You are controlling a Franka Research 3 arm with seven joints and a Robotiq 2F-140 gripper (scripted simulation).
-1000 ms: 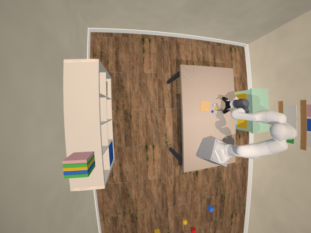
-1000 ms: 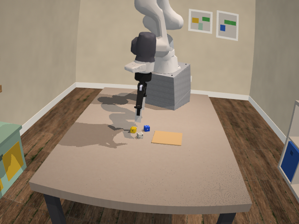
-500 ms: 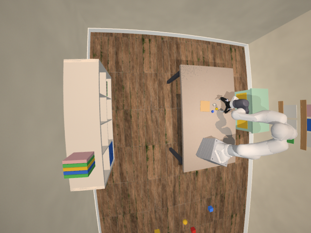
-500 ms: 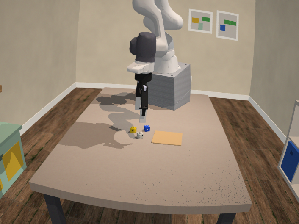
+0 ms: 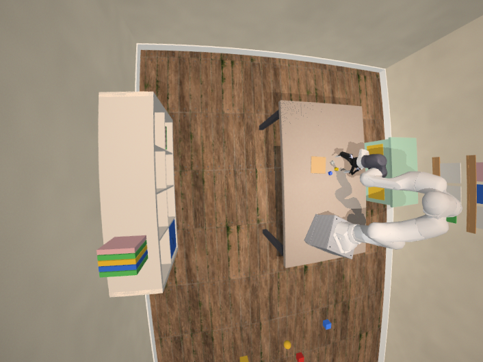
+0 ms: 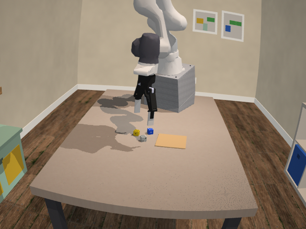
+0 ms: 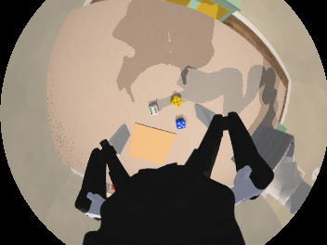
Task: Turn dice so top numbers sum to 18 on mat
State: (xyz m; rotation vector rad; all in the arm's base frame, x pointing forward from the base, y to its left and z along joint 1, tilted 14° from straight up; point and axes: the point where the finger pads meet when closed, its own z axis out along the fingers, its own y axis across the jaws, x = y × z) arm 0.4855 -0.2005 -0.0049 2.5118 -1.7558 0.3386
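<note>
Right now the white die is 20 mm ahead of my hand and 100 mm below it. Round my hand: blue die: 70 mm behind, 40 mm to the left, 100 mm below; then yellow die: 50 mm behind, 30 mm to the right, 100 mm below; then mat: 20 mm ahead, 140 mm to the left, 110 mm below.
</note>
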